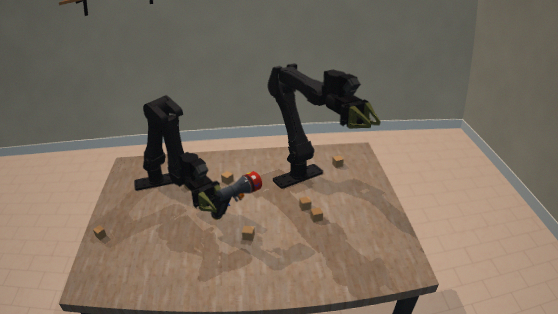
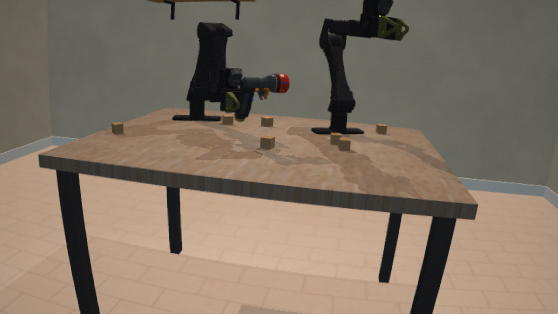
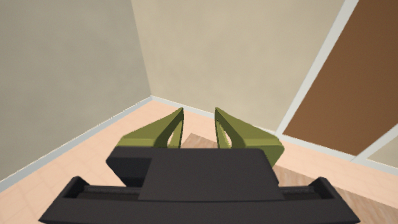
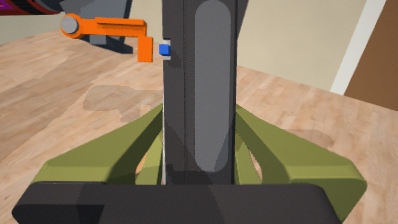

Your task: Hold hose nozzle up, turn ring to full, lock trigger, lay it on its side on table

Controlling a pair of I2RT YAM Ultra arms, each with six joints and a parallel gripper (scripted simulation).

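Now: the white trigger 20 mm to the left of my right hand and 20 mm above it. The rest, counted from my right hand: red spray ring: 30 mm behind, 100 mm to the left, 70 mm above.
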